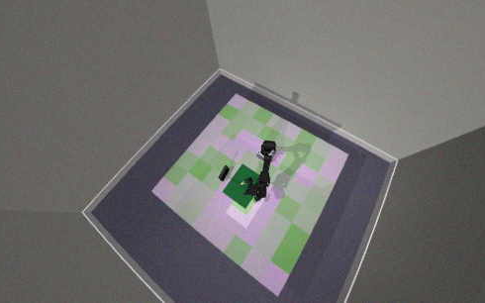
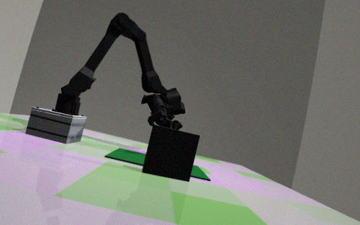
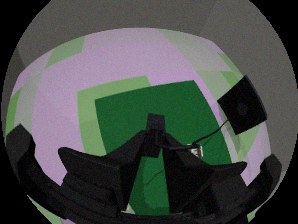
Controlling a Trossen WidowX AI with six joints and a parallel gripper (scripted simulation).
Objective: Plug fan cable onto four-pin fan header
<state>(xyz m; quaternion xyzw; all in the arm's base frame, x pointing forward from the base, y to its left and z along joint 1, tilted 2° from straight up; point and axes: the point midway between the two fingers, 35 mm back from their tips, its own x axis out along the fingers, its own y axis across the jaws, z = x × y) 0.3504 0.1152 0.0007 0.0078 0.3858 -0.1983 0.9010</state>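
Now: gripper tip 90 mm above the green board, 60 mm to the left of it and 40 mm past it. The rest, counted from my gripper tip: black fan 240 mm to the right, 20 mm below; fan plug 10 mm below.
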